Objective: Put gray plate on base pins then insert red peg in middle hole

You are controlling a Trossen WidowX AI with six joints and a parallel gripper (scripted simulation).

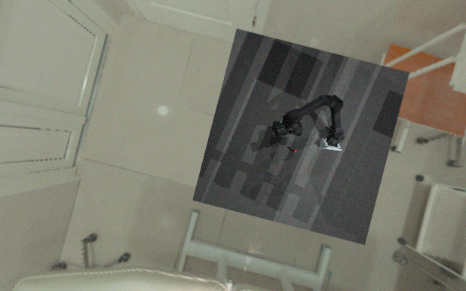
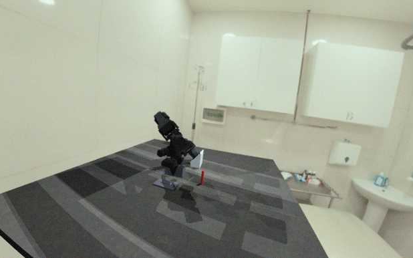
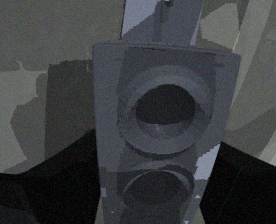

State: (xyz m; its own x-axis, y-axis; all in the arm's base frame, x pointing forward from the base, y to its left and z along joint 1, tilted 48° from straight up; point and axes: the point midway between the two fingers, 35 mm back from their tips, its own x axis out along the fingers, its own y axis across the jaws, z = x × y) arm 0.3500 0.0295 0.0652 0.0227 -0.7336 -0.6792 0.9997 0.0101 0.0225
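My gripper tip is now 8 cm above the base, 6 cm to the left of it and 2 cm past it. The rest, counted from my gripper tip: red peg 13 cm to the left, 11 cm behind, 5 cm below; gray plate 3 cm above.
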